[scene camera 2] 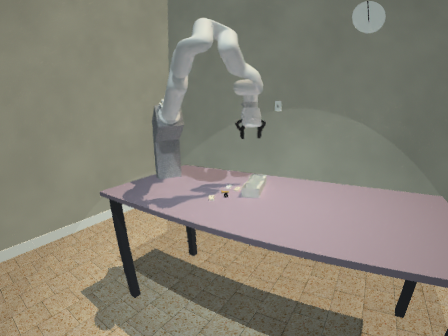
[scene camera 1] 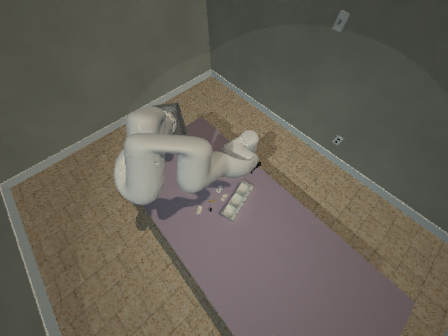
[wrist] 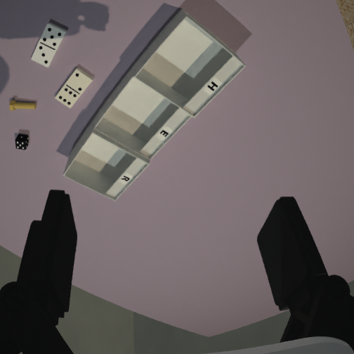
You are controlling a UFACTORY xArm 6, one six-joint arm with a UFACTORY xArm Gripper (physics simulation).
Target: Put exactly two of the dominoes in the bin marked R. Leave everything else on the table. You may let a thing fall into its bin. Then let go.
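Places are measured from the arm's base along level axes (x left, y up, z ahead), in metres.
Where they show: gripper, fingertip midpoint: (scene camera 2: pixel 250 138); arm's base, link origin: (scene camera 2: pixel 169 114).
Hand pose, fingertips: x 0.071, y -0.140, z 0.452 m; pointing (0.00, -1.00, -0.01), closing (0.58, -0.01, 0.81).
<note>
Things, the pixels of their top centre, and the offset from my fingertips. "spot": a spot on its surface instead. Level surfaces: height alone.
- white domino, top centre: (scene camera 2: pixel 228 185) (scene camera 1: pixel 219 188) dx -0.079, dy -0.244, dz -0.101 m
- second domino, top centre: (scene camera 2: pixel 237 188) (scene camera 1: pixel 223 197) dx -0.108, dy -0.244, dz -0.044 m
- third domino, top centre: (scene camera 2: pixel 211 197) (scene camera 1: pixel 199 209) dx -0.263, dy -0.244, dz -0.120 m
- bin marked R, surface spot: (scene camera 1: pixel 228 212) spot: dx -0.170, dy -0.245, dz +0.035 m
- yellow bolt, top centre: (scene camera 1: pixel 212 200) dx -0.170, dy -0.238, dz -0.089 m
- black die, top centre: (scene camera 2: pixel 225 193) (scene camera 1: pixel 210 209) dx -0.223, dy -0.236, dz -0.064 m
- mauve table, surface height: dy -0.252 m
A white domino (wrist: pixel 49 45) (scene camera 1: pixel 219 189) (scene camera 2: pixel 228 186) lies flat at the upper left of the wrist view. A second domino (wrist: pixel 74 87) (scene camera 1: pixel 224 198) (scene camera 2: pixel 237 189) lies between it and the bins. A third domino (scene camera 1: pixel 199 210) (scene camera 2: pixel 211 198) lies farther out and does not show in the wrist view. The bin marked R (wrist: pixel 87 176) (scene camera 1: pixel 228 212) is the end compartment of a pale three-part tray; no domino shows inside it. My gripper (wrist: pixel 173 216) (scene camera 2: pixel 251 137) (scene camera 1: pixel 256 167) is open and empty, high above the table at the tray's H end.
The bin marked E (wrist: pixel 164 133) is in the middle, and the bin marked H (wrist: pixel 213 86) is at the other end. A yellow bolt (wrist: pixel 23 104) (scene camera 1: pixel 212 201) and a black die (wrist: pixel 22 141) (scene camera 1: pixel 210 210) (scene camera 2: pixel 226 195) lie beside the dominoes on the mauve table (scene camera 1: pixel 280 250) (scene camera 2: pixel 325 215).
</note>
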